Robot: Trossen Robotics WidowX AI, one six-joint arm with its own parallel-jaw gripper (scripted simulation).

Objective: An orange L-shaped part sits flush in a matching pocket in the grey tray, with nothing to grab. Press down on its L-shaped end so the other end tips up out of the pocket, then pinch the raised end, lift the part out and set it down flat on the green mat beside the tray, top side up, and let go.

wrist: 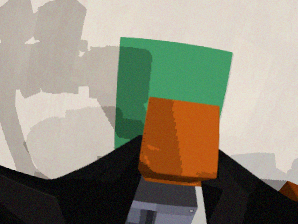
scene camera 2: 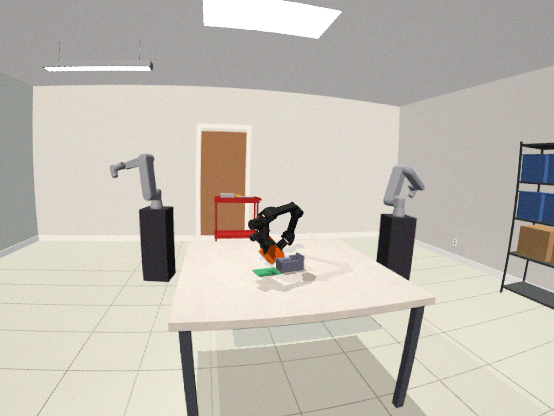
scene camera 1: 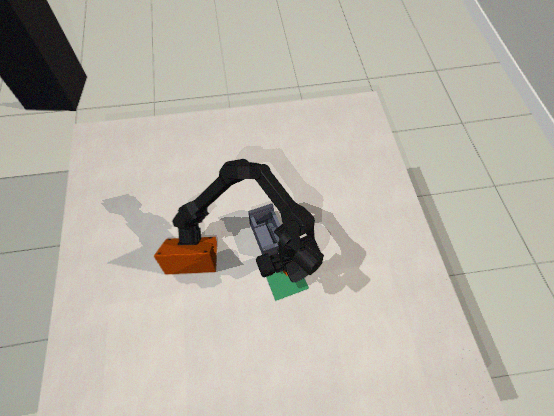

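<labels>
Gripper (scene camera 1: 287, 267) holding orange L-shaped part (wrist: 181, 142).
</labels>
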